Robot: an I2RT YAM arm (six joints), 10 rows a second.
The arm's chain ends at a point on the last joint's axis. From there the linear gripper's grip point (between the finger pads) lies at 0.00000 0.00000 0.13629 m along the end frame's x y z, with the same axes.
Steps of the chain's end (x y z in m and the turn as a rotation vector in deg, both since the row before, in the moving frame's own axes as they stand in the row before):
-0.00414 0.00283 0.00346 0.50 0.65 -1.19
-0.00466 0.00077 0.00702 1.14 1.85 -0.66
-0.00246 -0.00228 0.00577 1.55 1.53 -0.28
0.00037 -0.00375 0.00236 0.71 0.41 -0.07
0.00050 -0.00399 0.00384 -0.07 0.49 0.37
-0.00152 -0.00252 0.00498 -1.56 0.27 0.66
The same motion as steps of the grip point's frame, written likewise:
-0.00261 0.00162 0.00345 0.50 0.65 -1.19
-0.00028 -0.00197 0.00692 1.14 1.85 -0.66
0.00117 -0.00597 0.00567 1.55 1.53 -0.28
0.00134 -0.00544 0.00235 0.71 0.41 -0.07
0.00167 -0.00382 0.00383 -0.07 0.49 0.37
-0.00090 0.00119 0.00493 -1.56 0.27 0.66

